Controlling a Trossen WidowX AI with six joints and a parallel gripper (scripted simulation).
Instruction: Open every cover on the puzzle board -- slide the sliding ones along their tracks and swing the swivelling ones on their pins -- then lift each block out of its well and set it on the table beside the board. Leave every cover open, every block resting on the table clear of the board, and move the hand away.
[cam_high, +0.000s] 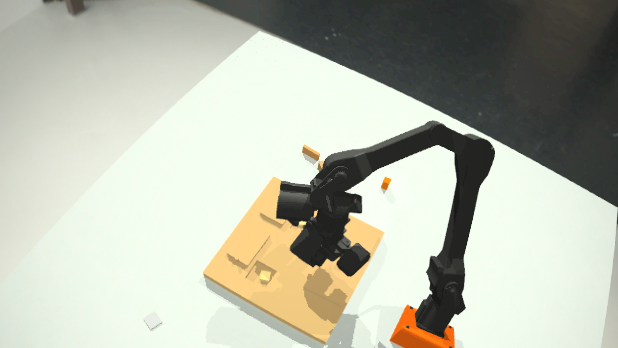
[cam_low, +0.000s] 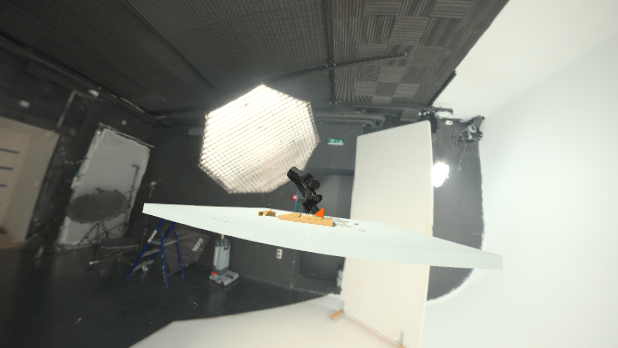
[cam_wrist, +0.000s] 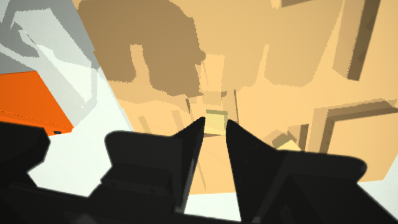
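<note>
Right now the tan puzzle board is 4 cm ahead of my gripper tip and 2 cm below it. Round my gripper tip: orange block (7 cm behind, 26 cm to the right, 2 cm below); tan bar (13 cm ahead, 26 cm to the right, 3 cm below); tan box (6 cm ahead, 23 cm to the right, 2 cm below).
</note>
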